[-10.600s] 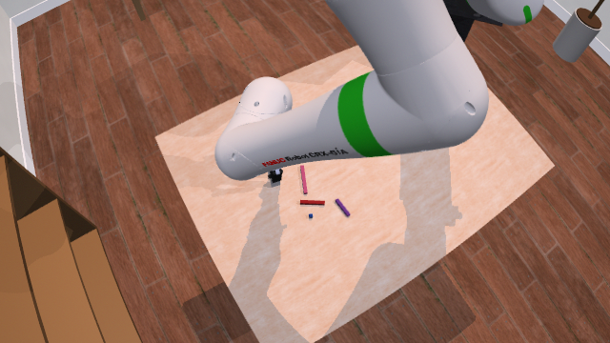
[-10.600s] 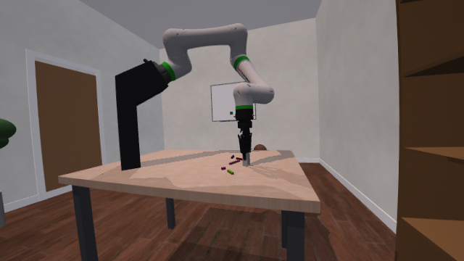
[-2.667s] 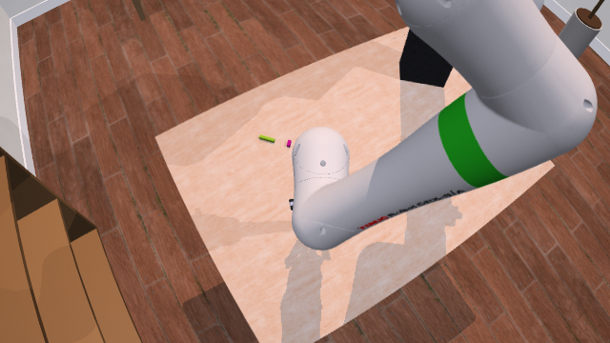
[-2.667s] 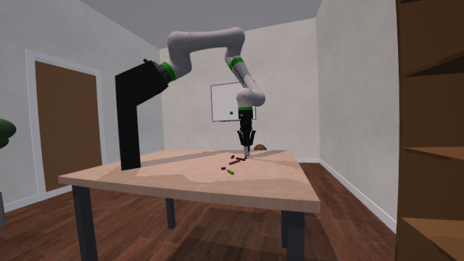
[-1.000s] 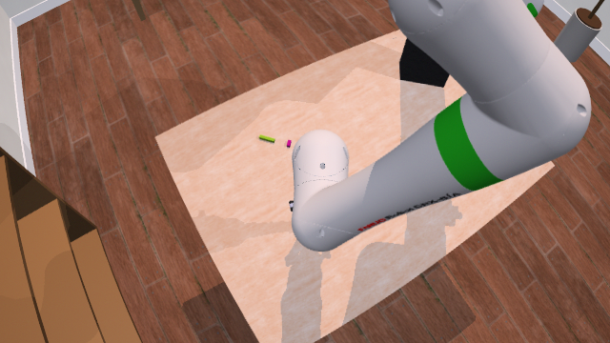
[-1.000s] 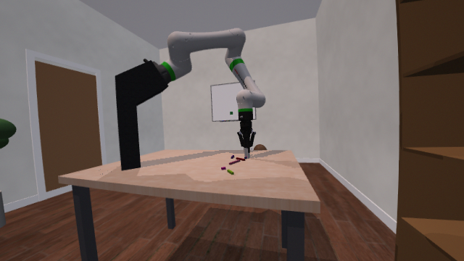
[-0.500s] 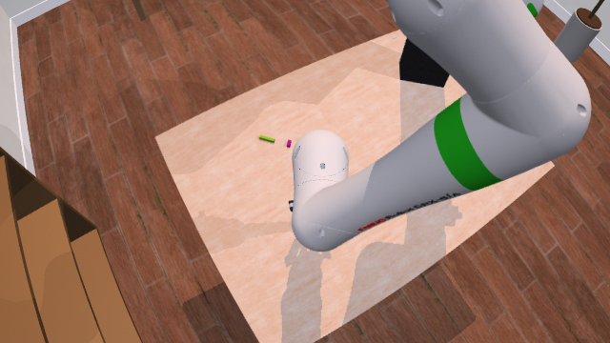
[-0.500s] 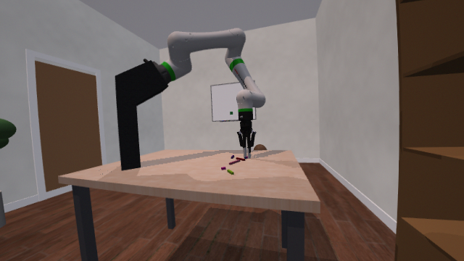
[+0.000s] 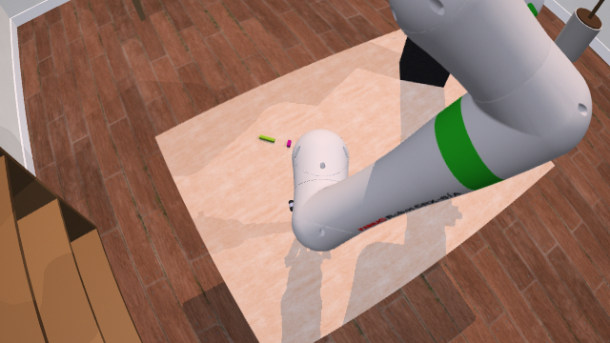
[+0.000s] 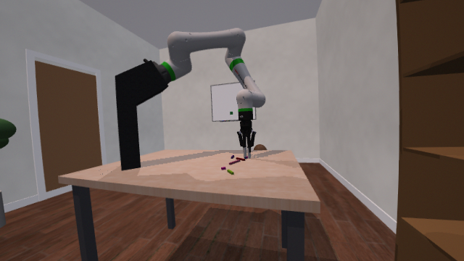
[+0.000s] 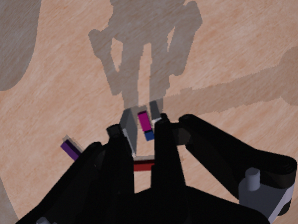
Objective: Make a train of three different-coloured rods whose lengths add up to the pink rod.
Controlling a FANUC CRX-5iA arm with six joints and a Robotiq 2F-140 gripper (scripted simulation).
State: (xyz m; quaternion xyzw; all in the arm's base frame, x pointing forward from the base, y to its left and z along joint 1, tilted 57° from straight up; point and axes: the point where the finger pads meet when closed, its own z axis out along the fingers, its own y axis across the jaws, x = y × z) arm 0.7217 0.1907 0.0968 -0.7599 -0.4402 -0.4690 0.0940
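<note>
The blue rod lies 2 cm to the right of my hand and 3 cm below it. Also, from my hand: red rod 3 cm behind, 6 cm to the right, 3 cm below; purple rod 10 cm behind, 1 cm to the right, 3 cm below; pink rod 3 cm behind, 13 cm to the right, 3 cm below.
</note>
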